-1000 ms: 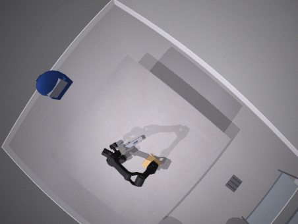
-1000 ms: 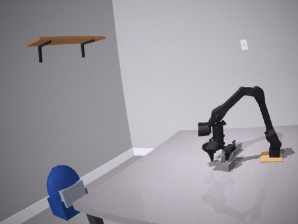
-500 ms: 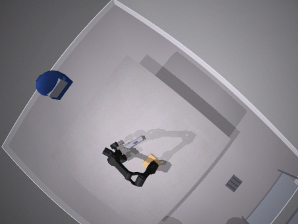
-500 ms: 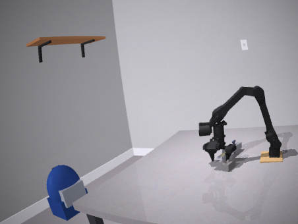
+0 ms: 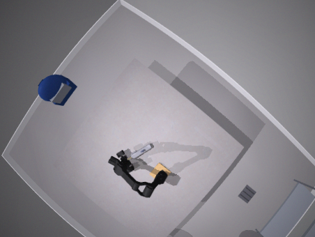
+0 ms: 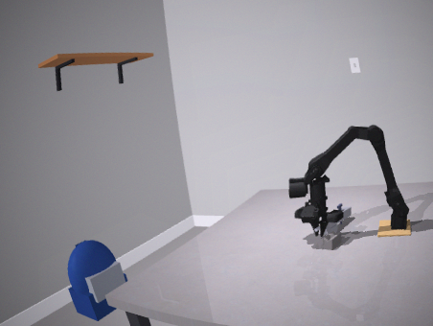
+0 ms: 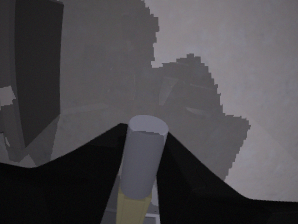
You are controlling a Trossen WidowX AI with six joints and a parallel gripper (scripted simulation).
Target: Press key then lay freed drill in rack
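Right now my gripper tip is 40 mm to the left of the drill, 30 mm below it and 10 mm past it. The rest, counted from my gripper tip: blue key 160 mm to the right, 50 mm behind, 40 mm above; then pale fixture 130 mm to the right, 40 mm behind, 20 mm above; then rack 60 mm behind, 50 mm to the left.
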